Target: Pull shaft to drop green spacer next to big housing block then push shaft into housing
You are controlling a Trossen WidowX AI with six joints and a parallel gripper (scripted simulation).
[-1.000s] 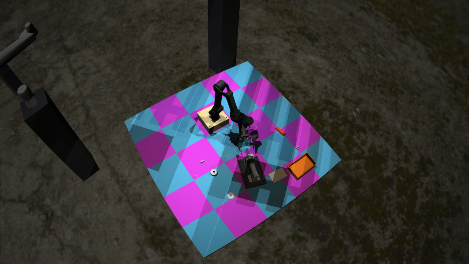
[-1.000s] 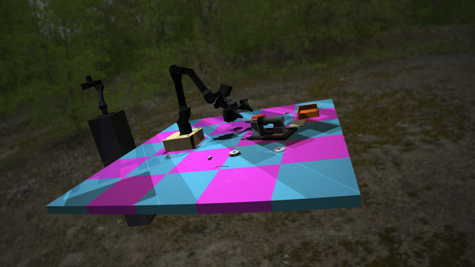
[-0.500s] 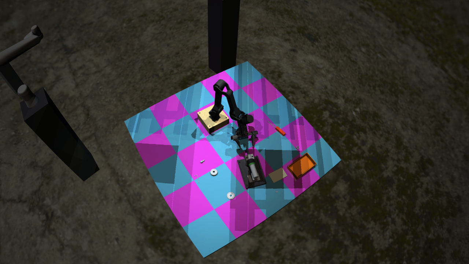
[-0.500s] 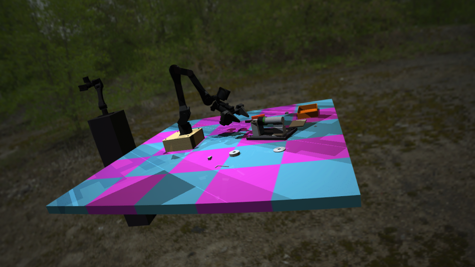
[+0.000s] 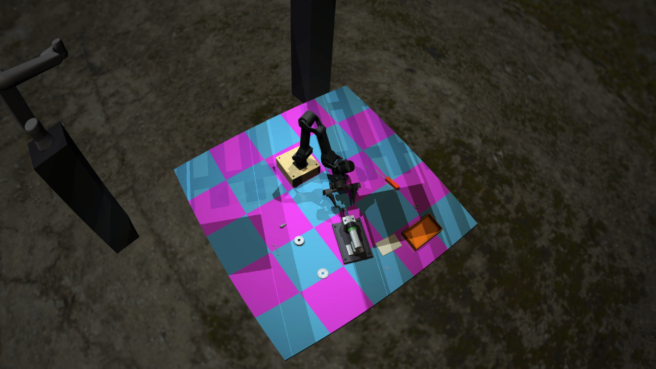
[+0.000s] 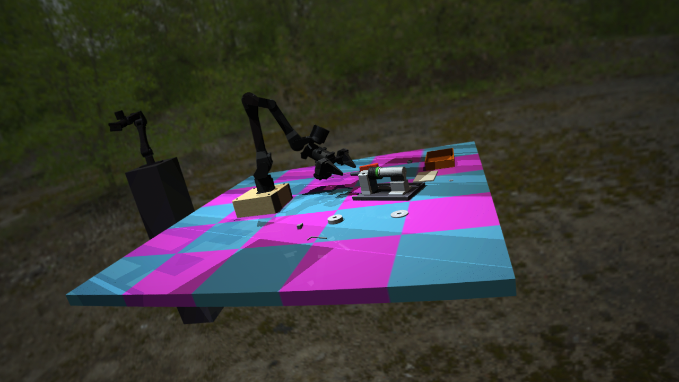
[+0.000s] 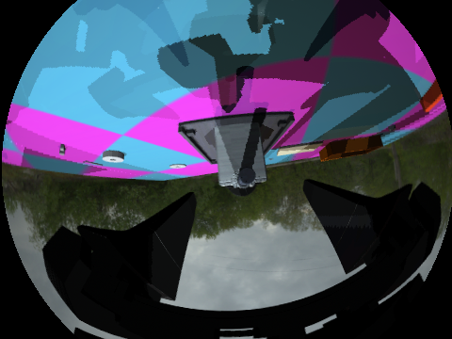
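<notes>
My gripper tip is 90 mm short of the thin shaft, 50 mm to the left of it and 10 mm above it. The rest, counted from my gripper tip: small bolt (280 mm to the right, 150 mm behind, 90 mm below); then card (280 mm ahead, 90 mm below, 50 mm to the left); then green spacer (120 mm ahead, 60 mm to the right, 10 mm below).
</notes>
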